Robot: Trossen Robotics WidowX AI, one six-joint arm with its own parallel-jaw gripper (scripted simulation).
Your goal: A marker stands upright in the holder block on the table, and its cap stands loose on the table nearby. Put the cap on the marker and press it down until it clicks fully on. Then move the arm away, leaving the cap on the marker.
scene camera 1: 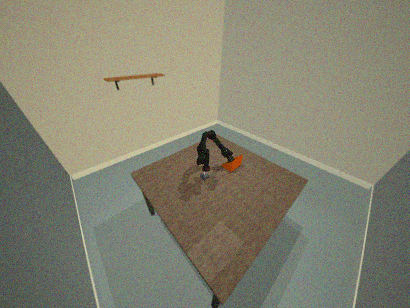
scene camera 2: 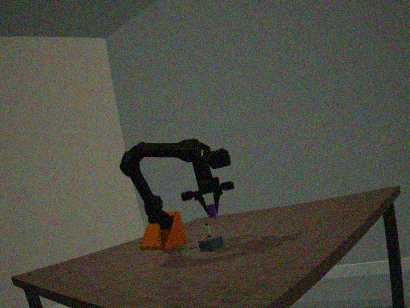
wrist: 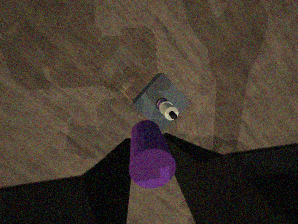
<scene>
my gripper: holds a purple cap (wrist: 152,164)
</scene>
